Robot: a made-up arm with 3 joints.
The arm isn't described. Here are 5 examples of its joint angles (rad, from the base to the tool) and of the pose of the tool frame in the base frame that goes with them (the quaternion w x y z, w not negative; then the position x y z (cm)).
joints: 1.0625 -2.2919 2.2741
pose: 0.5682 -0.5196 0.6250 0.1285 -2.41 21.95 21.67
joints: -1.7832 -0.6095 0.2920
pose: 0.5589 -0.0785 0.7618 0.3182 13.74 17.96 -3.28
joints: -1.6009 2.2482 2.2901
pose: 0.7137 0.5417 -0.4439 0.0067 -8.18 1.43 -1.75
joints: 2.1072 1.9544 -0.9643
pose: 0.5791 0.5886 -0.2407 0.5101 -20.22 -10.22 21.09
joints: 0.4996 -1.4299 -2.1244
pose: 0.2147 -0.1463 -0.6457 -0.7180 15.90 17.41 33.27
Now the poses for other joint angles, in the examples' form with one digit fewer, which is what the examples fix.
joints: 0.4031 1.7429 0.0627
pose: 0.626 0.745 -0.152 0.173 4.0 -9.6 26.3
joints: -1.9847 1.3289 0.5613
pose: 0.557 0.507 0.540 -0.377 12.7 -6.9 -4.3
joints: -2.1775 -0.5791 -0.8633
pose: 0.509 -0.475 0.716 0.044 1.4 18.7 -17.1
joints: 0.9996 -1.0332 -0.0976
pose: 0.751 -0.413 -0.437 -0.274 -0.3 20.6 23.3
